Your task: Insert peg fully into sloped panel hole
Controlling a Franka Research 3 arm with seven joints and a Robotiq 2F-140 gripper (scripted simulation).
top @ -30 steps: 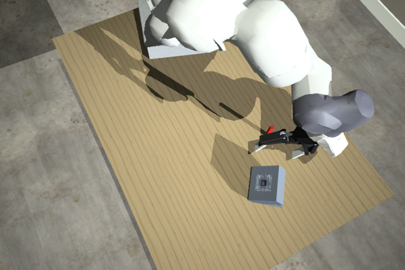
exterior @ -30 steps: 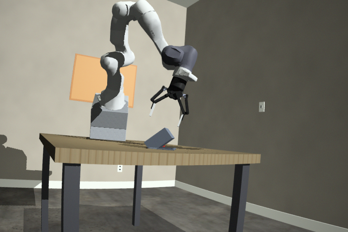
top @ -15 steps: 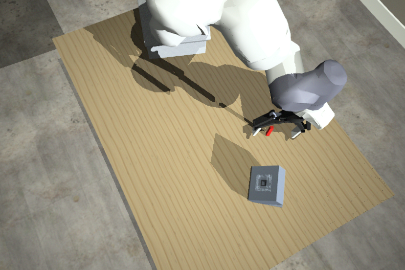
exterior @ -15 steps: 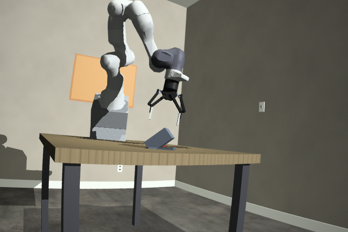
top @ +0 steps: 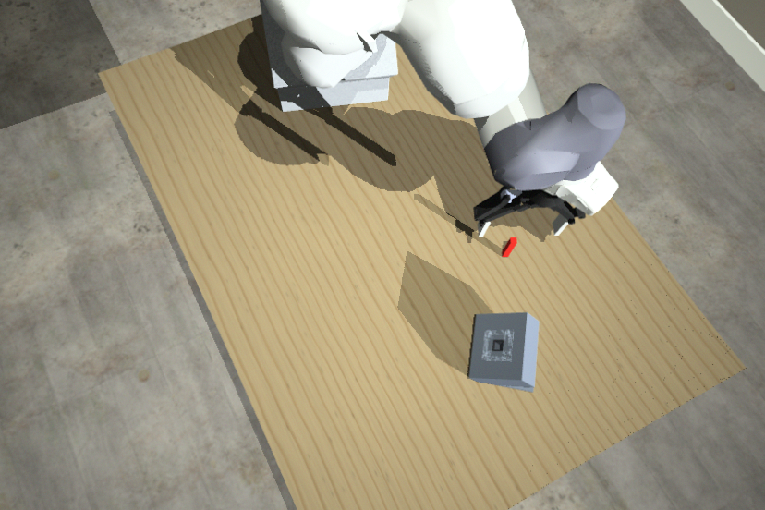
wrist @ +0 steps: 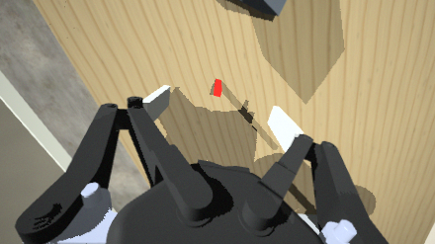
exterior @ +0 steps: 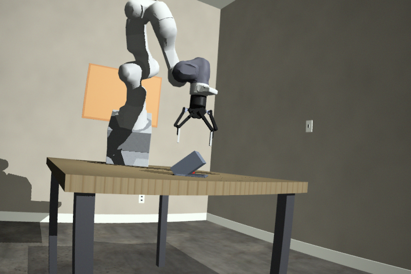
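Now: the red peg 10 cm below my hand.
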